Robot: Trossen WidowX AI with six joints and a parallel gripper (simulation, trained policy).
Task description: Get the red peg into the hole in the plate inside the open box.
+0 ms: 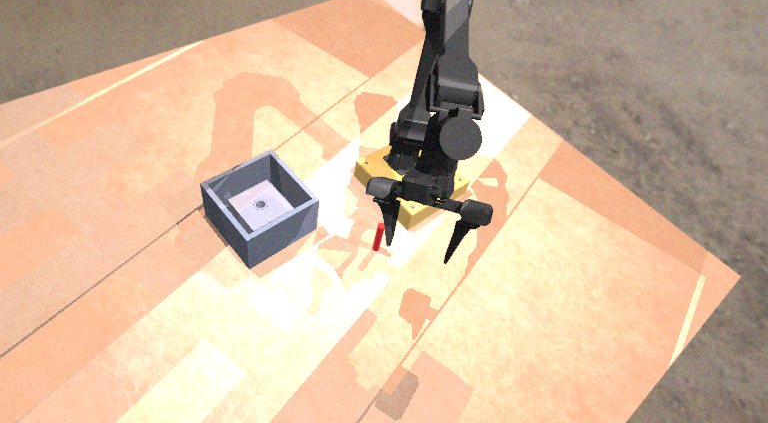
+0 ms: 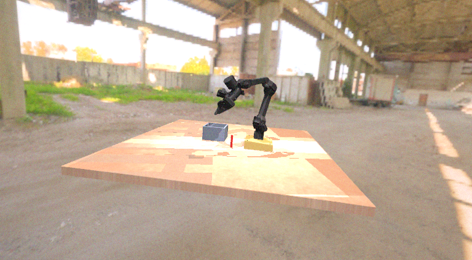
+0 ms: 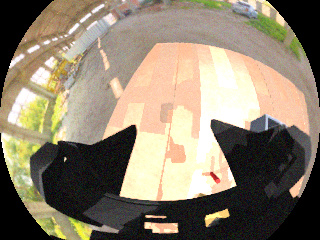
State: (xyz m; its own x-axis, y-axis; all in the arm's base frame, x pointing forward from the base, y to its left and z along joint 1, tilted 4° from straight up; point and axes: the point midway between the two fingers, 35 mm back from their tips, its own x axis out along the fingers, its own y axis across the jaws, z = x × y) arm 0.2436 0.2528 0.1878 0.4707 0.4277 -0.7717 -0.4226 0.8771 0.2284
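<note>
Right now the red peg is 8 cm behind my gripper tip, 14 cm to the right of it and 19 cm below it. From my gripper tip the other things lie so: dark blue box 8 cm ahead, 32 cm to the right, 20 cm below; pale plate 8 cm ahead, 32 cm to the right, 19 cm below.
</note>
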